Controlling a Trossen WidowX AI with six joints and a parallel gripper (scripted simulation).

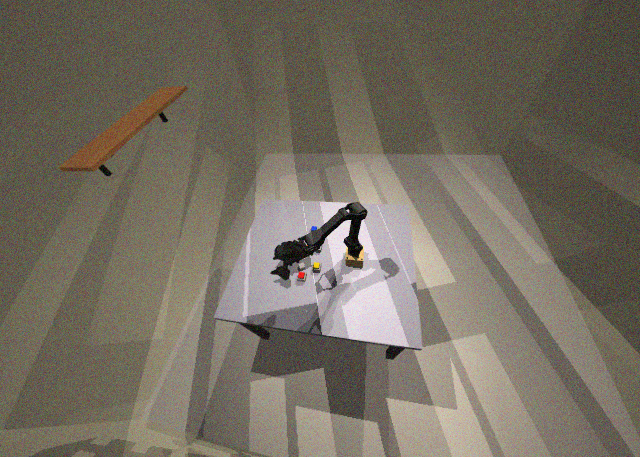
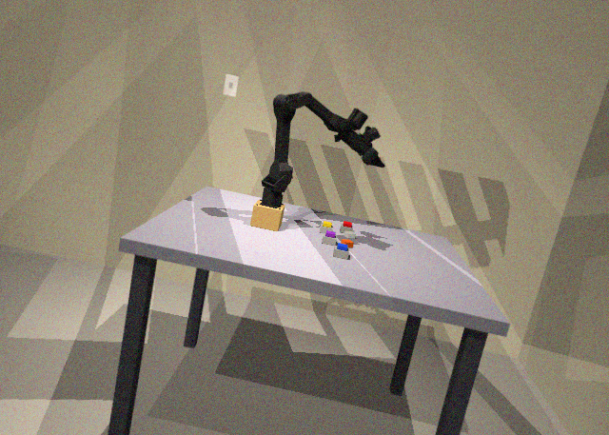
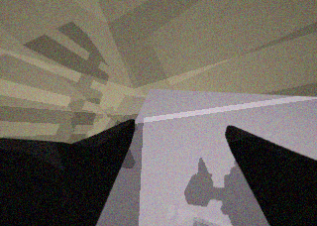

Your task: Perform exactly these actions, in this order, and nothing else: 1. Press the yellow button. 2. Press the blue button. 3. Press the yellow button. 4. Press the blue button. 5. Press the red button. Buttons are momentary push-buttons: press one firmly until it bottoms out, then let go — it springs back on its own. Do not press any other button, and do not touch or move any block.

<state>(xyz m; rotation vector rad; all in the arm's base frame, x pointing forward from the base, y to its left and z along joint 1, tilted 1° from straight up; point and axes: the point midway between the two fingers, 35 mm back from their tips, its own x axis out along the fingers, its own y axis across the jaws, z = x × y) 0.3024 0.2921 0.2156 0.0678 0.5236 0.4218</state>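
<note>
My gripper tip is 130 mm past the yellow button, 180 mm to the left of it and 250 mm above it. From my gripper tip the other things lie so: red button 70 mm behind, 90 mm to the right, 250 mm below; white block 40 mm behind, 160 mm to the right, 280 mm below; orange block 20 mm behind, 280 mm to the right, 280 mm below.
</note>
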